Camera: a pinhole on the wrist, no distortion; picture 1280 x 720 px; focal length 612.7 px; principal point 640.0 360.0 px. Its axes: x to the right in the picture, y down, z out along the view. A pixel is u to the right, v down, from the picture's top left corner.
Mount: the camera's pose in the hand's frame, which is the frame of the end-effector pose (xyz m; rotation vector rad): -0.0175 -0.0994 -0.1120 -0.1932 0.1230 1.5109
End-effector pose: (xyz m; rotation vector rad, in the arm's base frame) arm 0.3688 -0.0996 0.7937 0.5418 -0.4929 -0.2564
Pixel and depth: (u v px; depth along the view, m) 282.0 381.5 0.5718
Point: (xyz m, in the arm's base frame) 0.0065 -0.5479 0.9762
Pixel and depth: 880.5 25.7 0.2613
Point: 0.4099 -0.1598 0.9621
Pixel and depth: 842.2 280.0 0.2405
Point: 0.3234 -0.1285 0.8923
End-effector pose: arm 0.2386 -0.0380 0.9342 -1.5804 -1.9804 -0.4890
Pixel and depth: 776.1 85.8 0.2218
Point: 0.1967 0.0769 0.9038
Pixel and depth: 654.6 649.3 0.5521
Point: 0.2413 -0.0126 0.4243
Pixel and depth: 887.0 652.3 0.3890
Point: 0.3639 -0.0285 0.6182
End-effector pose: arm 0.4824 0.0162 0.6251 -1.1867 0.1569 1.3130
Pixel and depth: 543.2 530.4 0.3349
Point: 0.3902 0.1113 0.8571
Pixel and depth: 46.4 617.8 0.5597
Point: 0.5113 0.3051 1.3651
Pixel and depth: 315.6 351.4 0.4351
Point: 0.4737 0.2989 0.9531
